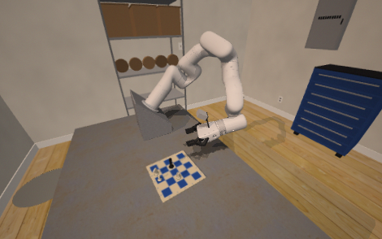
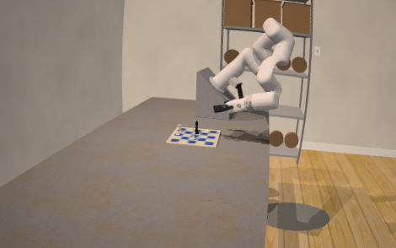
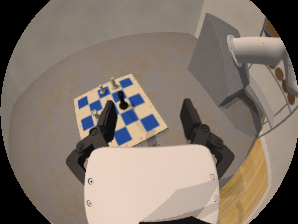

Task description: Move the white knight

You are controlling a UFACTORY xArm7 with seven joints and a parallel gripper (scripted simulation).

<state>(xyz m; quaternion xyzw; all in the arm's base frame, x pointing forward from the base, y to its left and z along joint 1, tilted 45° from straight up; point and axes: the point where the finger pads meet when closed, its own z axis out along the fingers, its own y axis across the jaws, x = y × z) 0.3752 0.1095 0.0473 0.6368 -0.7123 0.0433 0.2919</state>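
Now: hand 2 cm short of the black chess piece, 11 cm to the left of it and 11 cm above it. Round my hand: blue-and-cream chessboard (6 cm ahead, 10 cm to the right, 14 cm below).
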